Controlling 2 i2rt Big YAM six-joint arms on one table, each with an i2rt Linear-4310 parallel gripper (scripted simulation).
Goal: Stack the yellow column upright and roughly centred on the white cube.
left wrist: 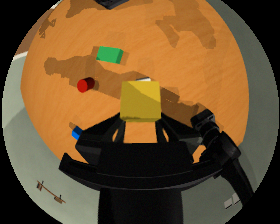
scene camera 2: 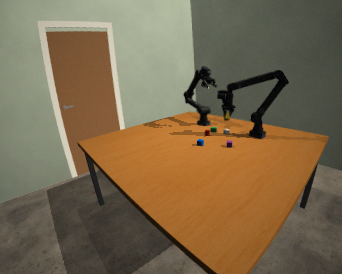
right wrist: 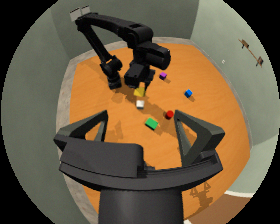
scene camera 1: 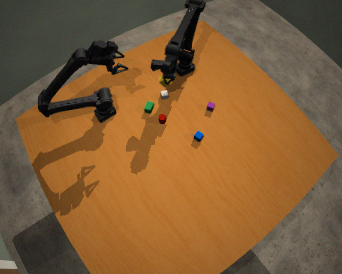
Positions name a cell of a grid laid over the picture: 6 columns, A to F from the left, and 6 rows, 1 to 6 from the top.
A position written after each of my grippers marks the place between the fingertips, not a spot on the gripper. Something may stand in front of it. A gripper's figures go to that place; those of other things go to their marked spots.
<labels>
My left gripper (left wrist: D4): 13 cm from the lens. A yellow column (left wrist: D3): 10 cm from the lens.
</labels>
